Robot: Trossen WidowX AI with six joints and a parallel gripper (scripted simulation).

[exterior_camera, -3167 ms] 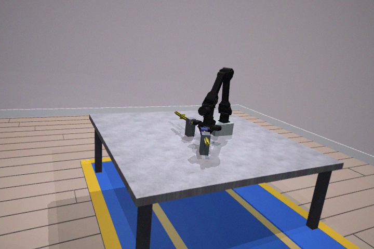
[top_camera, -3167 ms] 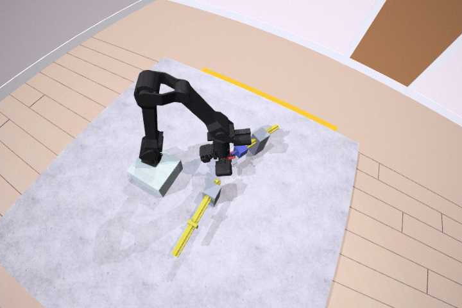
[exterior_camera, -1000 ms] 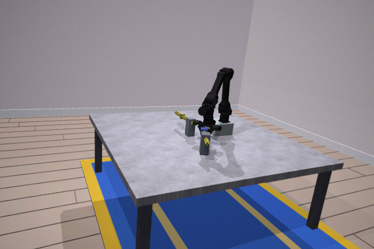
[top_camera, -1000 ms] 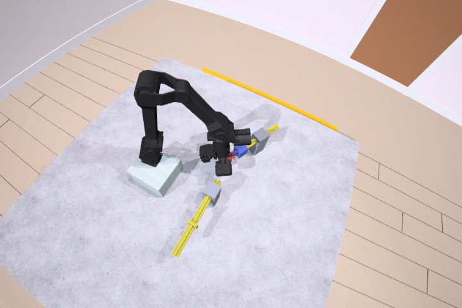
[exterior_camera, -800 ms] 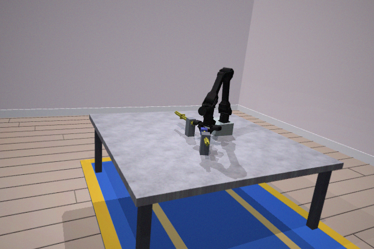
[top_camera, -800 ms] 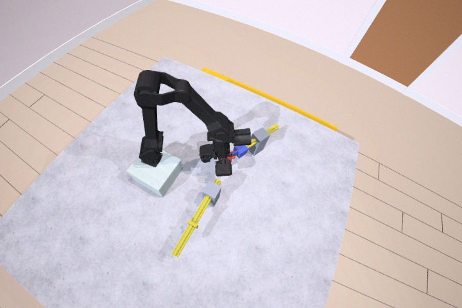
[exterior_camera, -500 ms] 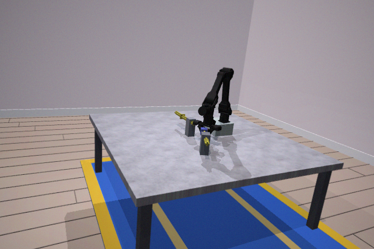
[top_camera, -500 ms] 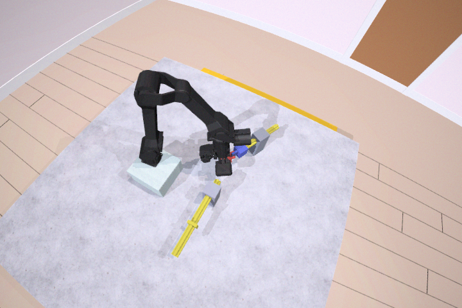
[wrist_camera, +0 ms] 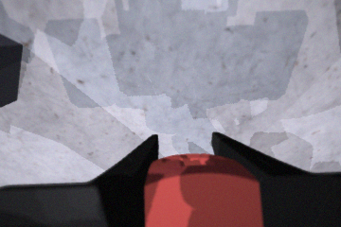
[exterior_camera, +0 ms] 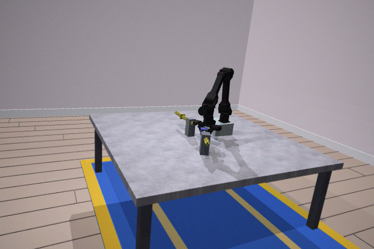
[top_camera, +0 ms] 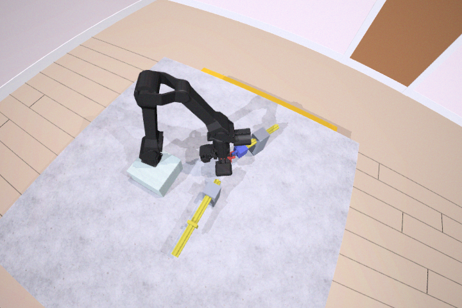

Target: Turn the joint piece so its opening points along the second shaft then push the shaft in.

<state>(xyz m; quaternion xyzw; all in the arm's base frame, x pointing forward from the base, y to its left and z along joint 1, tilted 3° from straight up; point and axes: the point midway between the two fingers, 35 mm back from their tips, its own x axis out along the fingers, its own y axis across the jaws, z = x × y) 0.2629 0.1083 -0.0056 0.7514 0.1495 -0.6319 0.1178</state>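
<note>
Now: the red joint piece 50 mm above my gripper tip and 10 mm ahead of it.
</note>
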